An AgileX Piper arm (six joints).
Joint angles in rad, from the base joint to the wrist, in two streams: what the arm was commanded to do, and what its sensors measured. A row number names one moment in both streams.
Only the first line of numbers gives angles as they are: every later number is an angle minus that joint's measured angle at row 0.
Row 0, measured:
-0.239, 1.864, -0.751, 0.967, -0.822, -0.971
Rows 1 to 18, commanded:
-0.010, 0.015, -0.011, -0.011, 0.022, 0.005
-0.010, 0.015, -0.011, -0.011, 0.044, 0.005
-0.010, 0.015, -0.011, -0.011, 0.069, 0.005
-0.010, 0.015, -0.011, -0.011, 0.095, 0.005
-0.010, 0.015, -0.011, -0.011, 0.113, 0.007
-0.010, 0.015, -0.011, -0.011, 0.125, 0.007
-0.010, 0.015, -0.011, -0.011, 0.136, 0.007
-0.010, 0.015, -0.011, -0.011, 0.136, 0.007
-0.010, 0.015, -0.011, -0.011, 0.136, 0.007
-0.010, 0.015, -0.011, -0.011, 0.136, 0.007
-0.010, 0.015, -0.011, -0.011, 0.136, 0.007
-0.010, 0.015, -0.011, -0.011, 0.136, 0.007
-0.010, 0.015, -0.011, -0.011, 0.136, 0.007
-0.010, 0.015, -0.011, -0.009, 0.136, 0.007
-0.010, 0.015, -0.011, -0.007, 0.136, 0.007
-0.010, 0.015, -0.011, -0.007, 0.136, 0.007
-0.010, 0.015, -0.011, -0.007, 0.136, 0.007
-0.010, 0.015, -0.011, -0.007, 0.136, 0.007
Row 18, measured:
-0.005, 0.015, -0.009, -0.007, 0.131, 0.000
